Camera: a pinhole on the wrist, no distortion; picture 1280 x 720 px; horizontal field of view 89.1 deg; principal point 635.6 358.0 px. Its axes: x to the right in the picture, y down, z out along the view. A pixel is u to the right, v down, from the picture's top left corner.
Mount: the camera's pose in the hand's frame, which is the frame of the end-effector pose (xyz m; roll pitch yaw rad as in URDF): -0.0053 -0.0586 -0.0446 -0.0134 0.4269 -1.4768
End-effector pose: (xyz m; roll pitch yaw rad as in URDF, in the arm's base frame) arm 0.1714 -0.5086 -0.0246 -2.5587 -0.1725 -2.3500
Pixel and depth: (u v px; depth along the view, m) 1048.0 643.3 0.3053
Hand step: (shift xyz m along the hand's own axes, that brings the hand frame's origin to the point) 0.1605 -0.3462 0.1515
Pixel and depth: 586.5 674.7 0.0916
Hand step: 0.0433 -0.0855 0.0411
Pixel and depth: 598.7 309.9 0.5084
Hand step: -0.0187 -0.2451 0.4305
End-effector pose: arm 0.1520 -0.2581 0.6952 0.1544 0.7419 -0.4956
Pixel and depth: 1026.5 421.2 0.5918
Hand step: 0.1132 -0.6185 0.3460
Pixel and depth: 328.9 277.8 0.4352
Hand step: -0.0535 -0.0567 0.4372
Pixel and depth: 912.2 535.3 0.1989
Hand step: 0.0663 -0.2116 0.1007
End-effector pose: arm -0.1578 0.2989 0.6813 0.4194 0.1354 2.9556
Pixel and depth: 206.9 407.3 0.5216
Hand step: 0.0319 0.0427 0.5721
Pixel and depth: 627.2 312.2 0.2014
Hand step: -0.0091 -0.1404 0.1400
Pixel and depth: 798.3 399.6 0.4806
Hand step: 0.0607 -0.3620 0.3427
